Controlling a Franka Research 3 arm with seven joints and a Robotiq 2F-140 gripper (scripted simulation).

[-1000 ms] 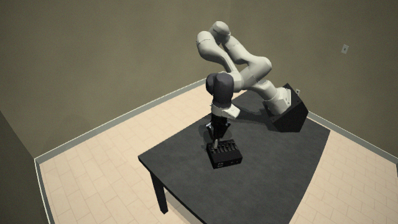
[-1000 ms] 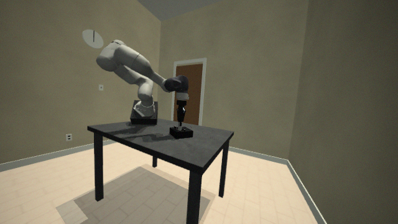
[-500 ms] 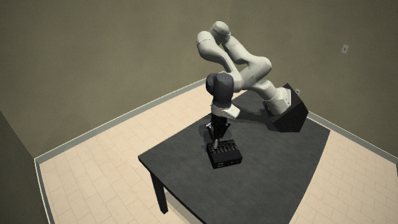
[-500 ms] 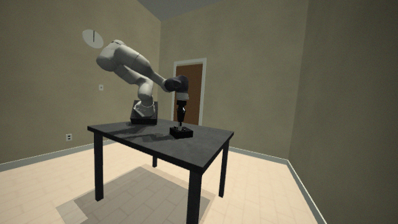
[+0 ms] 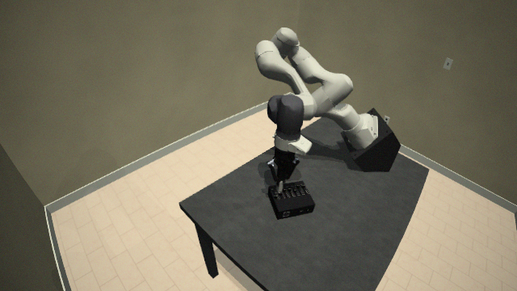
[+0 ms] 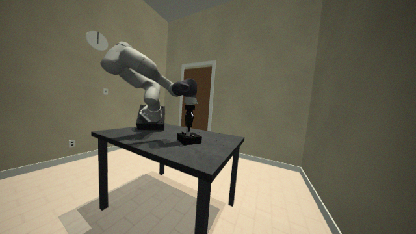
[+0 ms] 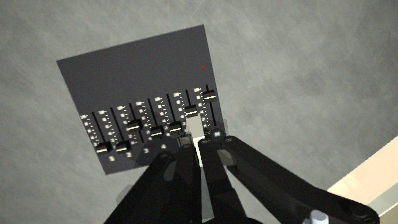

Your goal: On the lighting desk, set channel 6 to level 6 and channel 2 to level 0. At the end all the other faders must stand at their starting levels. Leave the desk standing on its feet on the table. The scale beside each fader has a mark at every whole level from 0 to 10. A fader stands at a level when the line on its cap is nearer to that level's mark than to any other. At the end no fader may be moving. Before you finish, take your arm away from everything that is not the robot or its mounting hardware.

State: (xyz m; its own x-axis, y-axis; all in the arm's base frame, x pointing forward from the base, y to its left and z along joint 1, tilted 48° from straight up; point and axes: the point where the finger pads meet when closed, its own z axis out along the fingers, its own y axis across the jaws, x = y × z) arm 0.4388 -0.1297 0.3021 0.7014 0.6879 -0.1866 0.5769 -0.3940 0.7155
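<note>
Right now my hand is 3 cm above the channel 6 cap, 1 cm to the right of it and 1 cm short of it. From my hand the other things lie so: channel 1 cap: 8 cm to the left, 7 cm behind, 3 cm below; then channel 2 cap: 7 cm to the left, 6 cm behind, 3 cm below.
</note>
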